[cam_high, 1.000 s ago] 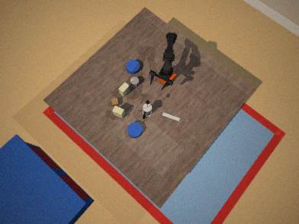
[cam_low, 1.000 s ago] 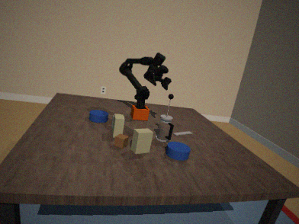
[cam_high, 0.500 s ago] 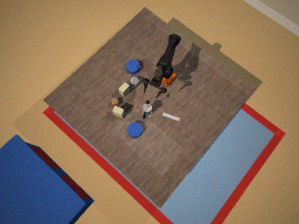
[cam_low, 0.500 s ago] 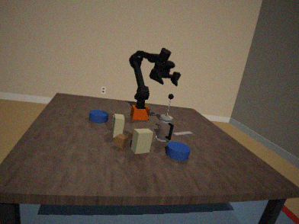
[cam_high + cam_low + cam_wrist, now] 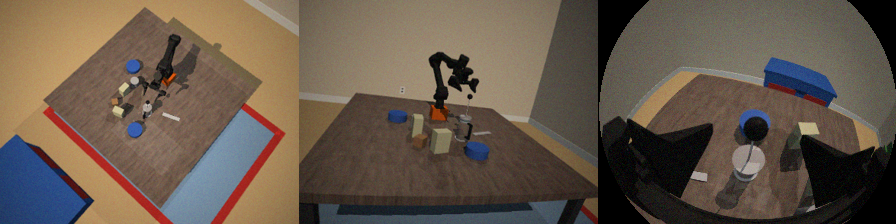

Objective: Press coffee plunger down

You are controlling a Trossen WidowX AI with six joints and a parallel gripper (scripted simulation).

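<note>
Right now the coffee press is 150 mm below my gripper tip, 40 mm ahead of it and 10 mm to the left of it. From my gripper tip the other things lie so: brown cube (260 mm to the right, 260 mm below, 130 mm ahead); bar (280 mm below, 190 mm to the left, 80 mm behind).
</note>
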